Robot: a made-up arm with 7 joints. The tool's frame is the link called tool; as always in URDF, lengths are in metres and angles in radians. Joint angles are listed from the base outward.
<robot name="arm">
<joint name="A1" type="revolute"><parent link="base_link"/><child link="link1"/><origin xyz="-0.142 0.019 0.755" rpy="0 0 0"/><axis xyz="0.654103 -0.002 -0.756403"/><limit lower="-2.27" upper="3.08"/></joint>
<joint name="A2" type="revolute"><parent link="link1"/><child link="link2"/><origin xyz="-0.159 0.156 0.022" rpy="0 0 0"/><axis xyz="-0.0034 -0.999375 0.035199"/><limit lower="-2.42" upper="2.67"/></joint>
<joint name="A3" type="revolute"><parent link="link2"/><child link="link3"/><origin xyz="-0.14 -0.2 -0.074" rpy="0 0 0"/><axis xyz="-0.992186 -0.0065 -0.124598"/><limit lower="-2.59" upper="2.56"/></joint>
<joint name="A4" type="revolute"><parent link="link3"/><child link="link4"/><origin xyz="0.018 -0.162 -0.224" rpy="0 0 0"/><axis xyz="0.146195 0.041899 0.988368"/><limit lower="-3.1" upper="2.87"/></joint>
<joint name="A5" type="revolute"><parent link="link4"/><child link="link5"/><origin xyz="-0.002 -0.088 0.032" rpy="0 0 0"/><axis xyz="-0.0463 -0.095 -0.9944"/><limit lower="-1.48" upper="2"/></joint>
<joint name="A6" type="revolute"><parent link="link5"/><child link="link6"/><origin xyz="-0.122 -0.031 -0.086" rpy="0 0 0"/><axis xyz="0 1 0"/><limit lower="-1.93" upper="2.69"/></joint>
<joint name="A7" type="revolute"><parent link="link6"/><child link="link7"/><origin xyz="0.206 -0.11 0.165" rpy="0 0 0"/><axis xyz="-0.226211 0.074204 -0.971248"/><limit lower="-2.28" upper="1.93"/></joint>
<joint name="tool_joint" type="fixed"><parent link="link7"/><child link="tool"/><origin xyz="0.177 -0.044 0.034" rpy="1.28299 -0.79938 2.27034"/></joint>
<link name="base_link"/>
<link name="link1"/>
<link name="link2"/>
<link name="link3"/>
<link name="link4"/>
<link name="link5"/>
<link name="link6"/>
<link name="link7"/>
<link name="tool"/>
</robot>
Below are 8 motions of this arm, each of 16 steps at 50 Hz.
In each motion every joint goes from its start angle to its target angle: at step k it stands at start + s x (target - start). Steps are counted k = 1, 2, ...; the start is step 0. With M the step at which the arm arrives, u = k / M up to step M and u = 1 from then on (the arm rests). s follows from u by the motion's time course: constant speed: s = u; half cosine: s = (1 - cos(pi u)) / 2; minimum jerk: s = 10 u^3 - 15 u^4 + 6 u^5.
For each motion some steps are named. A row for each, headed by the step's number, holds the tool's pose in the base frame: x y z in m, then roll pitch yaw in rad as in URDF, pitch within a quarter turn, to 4 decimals.
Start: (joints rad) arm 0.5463 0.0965 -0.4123 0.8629 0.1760 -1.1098 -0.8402
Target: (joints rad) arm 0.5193 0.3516 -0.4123 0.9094 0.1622 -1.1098 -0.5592
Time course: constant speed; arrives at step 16
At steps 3, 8, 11, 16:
3: -0.5211 -0.2445 0.5134 0.2703 0.7944 3.0986
8: -0.4948 -0.2655 0.5093 0.2257 0.8210 3.0663
11: -0.4789 -0.2784 0.5082 0.1985 0.8363 3.0480
16: -0.4524 -0.3000 0.5088 0.1527 0.8610 3.0197

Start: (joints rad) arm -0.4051 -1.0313 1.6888 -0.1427 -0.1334 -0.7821 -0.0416
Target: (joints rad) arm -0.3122 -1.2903 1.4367 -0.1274 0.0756 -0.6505 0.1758
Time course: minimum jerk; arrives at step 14
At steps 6, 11, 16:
6: -0.0893 0.2061 1.0471 2.7412 -0.1956 3.0107
11: 0.0046 0.1290 1.0498 2.6428 -0.1023 2.8180
16: 0.0148 0.1180 1.0492 2.6331 -0.0908 2.7922

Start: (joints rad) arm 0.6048 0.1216 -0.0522 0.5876 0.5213 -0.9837 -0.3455
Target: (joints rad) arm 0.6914 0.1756 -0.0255 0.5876 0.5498 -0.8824 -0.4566
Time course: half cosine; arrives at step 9
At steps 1, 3, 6, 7, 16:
1: -0.6086 -0.2334 0.6609 0.3037 0.0065 2.3970
3: -0.6033 -0.2242 0.6603 0.3181 0.0041 2.3964
6: -0.5910 -0.2041 0.6587 0.3495 -0.0032 2.3956
7: -0.5877 -0.1990 0.6582 0.3576 -0.0055 2.3955
16: -0.5847 -0.1945 0.6578 0.3645 -0.0077 2.3955

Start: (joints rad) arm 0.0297 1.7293 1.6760 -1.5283 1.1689 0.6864 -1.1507
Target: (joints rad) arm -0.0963 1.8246 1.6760 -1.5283 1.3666 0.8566 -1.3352
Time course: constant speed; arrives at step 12
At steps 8, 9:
8: -0.3192 -0.2596 0.2458 -1.6564 -0.2358 0.9399
9: -0.3101 -0.2681 0.2482 -1.6757 -0.2270 0.9381

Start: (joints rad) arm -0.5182 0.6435 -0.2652 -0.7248 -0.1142 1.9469 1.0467
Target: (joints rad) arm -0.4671 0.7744 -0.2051 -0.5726 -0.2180 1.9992 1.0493
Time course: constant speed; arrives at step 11
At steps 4, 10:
4: 0.1221 -0.5654 0.1473 2.6270 0.1564 1.0137
10: 0.1945 -0.5496 0.1838 2.5479 0.1733 1.1024

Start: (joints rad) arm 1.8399 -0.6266 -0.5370 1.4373 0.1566 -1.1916 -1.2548
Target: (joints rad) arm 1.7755 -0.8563 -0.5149 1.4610 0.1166 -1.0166 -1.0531
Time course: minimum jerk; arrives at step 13
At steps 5, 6, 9, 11, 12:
5: -0.4525 0.4402 0.6197 -0.9826 0.4323 1.6977
6: -0.4530 0.4259 0.6204 -1.0093 0.4182 1.7473
9: -0.4491 0.3862 0.6229 -1.0873 0.3834 1.8935
11: -0.4459 0.3728 0.6241 -1.1156 0.3732 1.9473
12: -0.4453 0.3706 0.6243 -1.1204 0.3717 1.9565

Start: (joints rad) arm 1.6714 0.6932 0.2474 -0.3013 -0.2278 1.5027 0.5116
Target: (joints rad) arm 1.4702 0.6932 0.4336 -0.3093 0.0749 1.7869 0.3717
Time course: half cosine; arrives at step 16
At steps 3, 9, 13, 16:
3: -0.3972 0.2764 0.0005 -2.8768 -0.3527 -0.9798
9: -0.4677 0.2960 -0.0185 -2.8291 -0.2552 -1.0498
13: -0.5059 0.3023 -0.0257 -2.8041 -0.2076 -1.1056
16: -0.5151 0.3032 -0.0272 -2.7978 -0.1969 -1.1219

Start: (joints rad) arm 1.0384 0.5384 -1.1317 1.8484 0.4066 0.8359 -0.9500
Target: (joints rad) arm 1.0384 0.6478 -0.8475 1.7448 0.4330 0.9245 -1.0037
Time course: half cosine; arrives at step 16
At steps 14, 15, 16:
14: 0.1274 0.3193 0.8201 1.2503 -0.2305 -2.1885
15: 0.1301 0.3173 0.8164 1.2454 -0.2390 -2.1917
16: 0.1310 0.3166 0.8152 1.2437 -0.2418 -2.1927

